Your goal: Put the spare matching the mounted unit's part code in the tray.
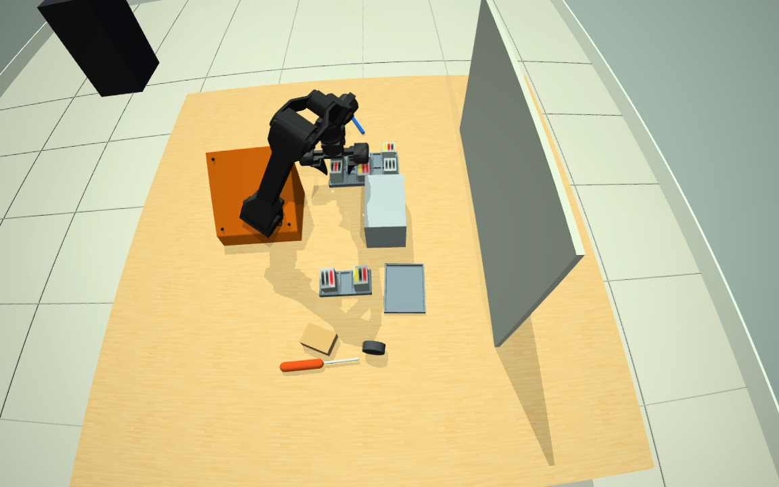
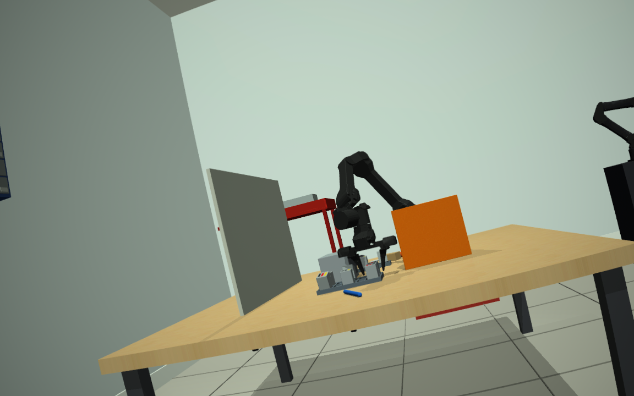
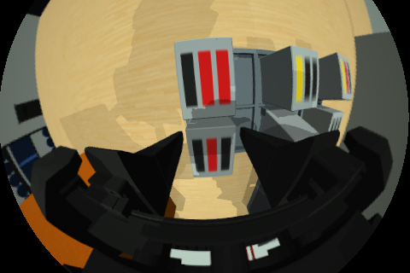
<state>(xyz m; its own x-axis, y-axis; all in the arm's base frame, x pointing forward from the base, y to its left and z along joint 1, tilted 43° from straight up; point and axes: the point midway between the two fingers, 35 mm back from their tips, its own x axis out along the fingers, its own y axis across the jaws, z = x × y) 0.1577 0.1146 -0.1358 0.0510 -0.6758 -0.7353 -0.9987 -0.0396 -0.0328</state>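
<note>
Right now my gripper tip is 2 cm below the grey spare. The rest, counted from my gripper tip: mounted unit 14 cm ahead, 15 cm to the right, 3 cm above; grey tray 18 cm ahead, 35 cm to the right, 2 cm below; blue pen 4 cm ahead, 24 cm to the left, 1 cm below.
</note>
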